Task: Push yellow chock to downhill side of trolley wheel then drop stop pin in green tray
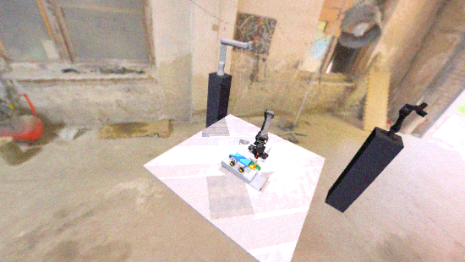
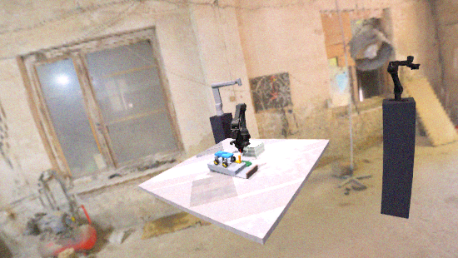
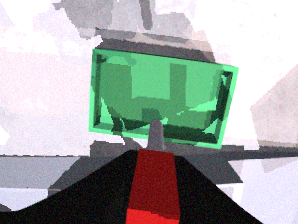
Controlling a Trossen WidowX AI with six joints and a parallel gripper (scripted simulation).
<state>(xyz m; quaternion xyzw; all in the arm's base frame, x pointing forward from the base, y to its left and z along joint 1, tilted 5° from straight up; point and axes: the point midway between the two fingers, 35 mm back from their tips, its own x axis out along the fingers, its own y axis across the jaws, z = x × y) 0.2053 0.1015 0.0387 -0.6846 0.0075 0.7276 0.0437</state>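
My gripper tip is now right at the stop pin. From my gripper tip the other things lie so: trolley 130 mm ahead, 80 mm to the right, 10 mm below; then yellow chock 70 mm ahead, 10 mm to the left, 40 mm below; then green tray 120 mm below.
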